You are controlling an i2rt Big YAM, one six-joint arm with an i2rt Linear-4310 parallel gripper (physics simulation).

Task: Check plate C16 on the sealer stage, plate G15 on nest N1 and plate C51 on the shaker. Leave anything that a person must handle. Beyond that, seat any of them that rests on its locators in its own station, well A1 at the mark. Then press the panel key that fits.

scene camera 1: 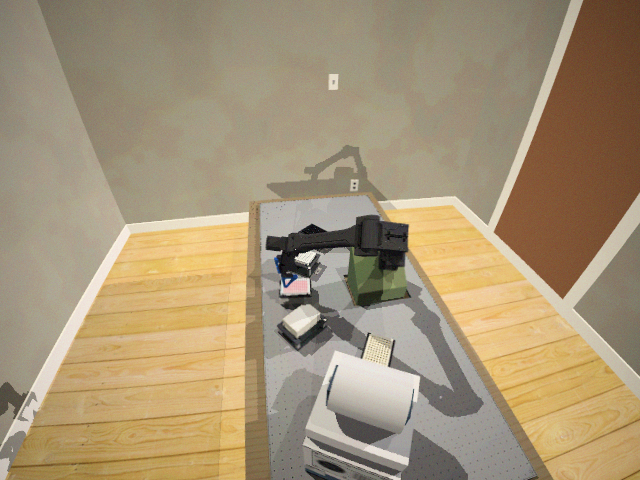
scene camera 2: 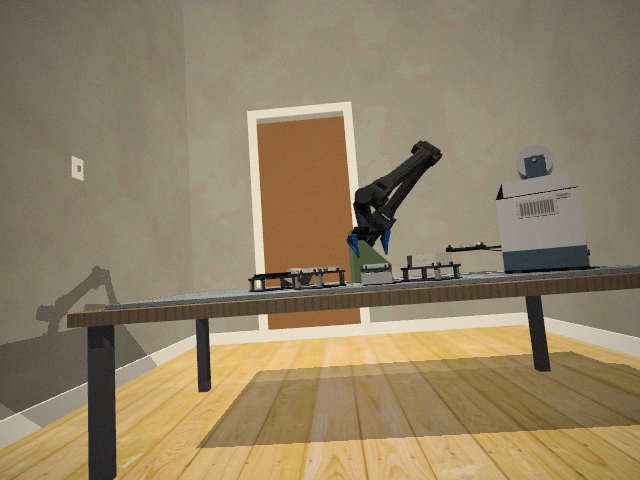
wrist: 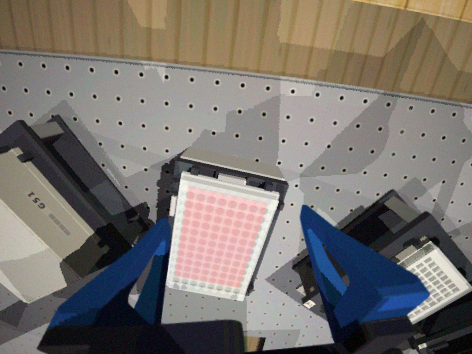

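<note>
My gripper (scene camera 1: 283, 273) (scene camera 2: 372, 254) (wrist: 234, 217) is open and empty, its blue fingers above either side of a pink-welled plate (scene camera 1: 295, 287) (wrist: 220, 240) with a clear rim. That plate lies on a low dark-rimmed station; its seating and label cannot be read. A cream block-like plate (scene camera 1: 301, 319) (wrist: 55, 220) sits on a black station; its upside-down label looks like G51 or C51. A white-topped plate (scene camera 1: 307, 258) (wrist: 440, 285) is on the station at the wrist view's right. A cream well plate (scene camera 1: 378, 350) lies on the stage beside the sealer; its label does not show.
The white sealer (scene camera 1: 361, 413) (scene camera 2: 542, 227) with its roll stands at the table's near end. A dark station (scene camera 1: 312, 228) is partly behind the arm. The green arm base (scene camera 1: 376, 281) stands right of the stations. The table edge (wrist: 225, 77) runs beyond the pink plate.
</note>
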